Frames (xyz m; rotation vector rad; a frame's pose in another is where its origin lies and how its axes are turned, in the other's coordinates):
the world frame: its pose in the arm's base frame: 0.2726 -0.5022 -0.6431 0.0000 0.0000 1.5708
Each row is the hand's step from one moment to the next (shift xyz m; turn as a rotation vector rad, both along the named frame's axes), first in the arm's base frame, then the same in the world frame.
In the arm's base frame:
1: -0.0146 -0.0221 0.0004 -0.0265 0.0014 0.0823
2: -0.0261 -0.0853 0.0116 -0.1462 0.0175 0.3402
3: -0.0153 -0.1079 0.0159 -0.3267 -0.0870 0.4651
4: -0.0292 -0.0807 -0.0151 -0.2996 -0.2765 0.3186
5: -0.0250 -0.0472 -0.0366 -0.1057 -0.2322 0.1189
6: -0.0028 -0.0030 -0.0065 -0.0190 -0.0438 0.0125
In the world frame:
1: -0.0221 0.0146 0.0004 0.0014 0.0265 0.0823
2: -0.0853 0.0261 0.0116 0.0175 0.1462 0.3402
3: -0.1079 0.0153 0.0159 -0.0870 0.3267 0.4651
4: -0.0807 0.0292 -0.0151 -0.2765 0.2996 0.3186
5: -0.0472 0.0250 -0.0366 -0.2322 0.1057 0.1189
6: -0.0030 0.0028 -0.0065 -0.0438 0.0190 0.0125

